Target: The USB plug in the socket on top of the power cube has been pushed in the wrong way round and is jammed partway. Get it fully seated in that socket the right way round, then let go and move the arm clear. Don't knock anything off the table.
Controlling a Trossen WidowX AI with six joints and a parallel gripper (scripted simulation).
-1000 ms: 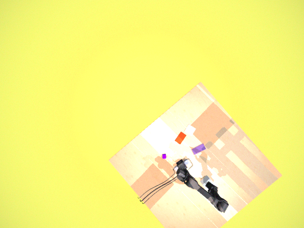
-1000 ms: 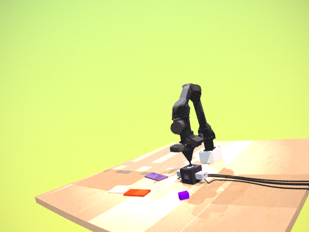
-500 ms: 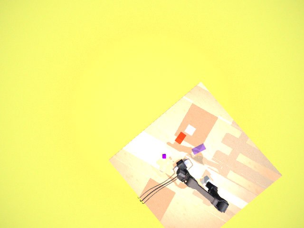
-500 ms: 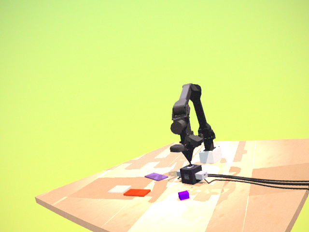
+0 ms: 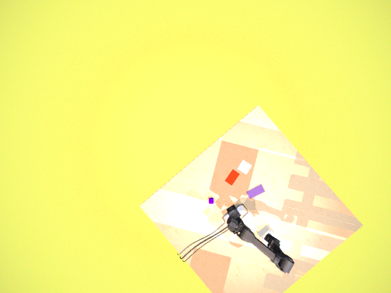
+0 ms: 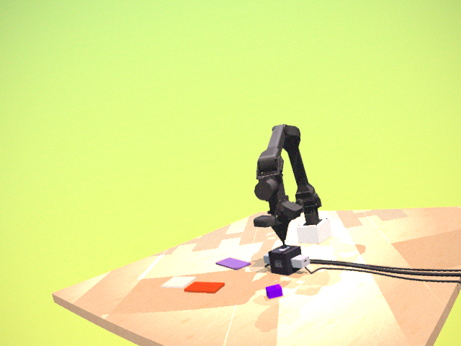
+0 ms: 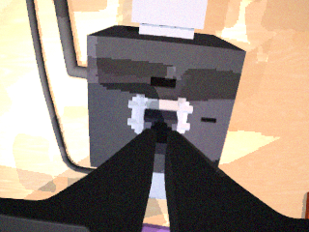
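The usb plug is 1 cm below my gripper tip. Round my gripper tip: usb socket (3 cm below); purple block (19 cm ahead, 9 cm below, 4 cm to the left); purple flat tile (25 cm to the right, 10 cm below, 5 cm behind).
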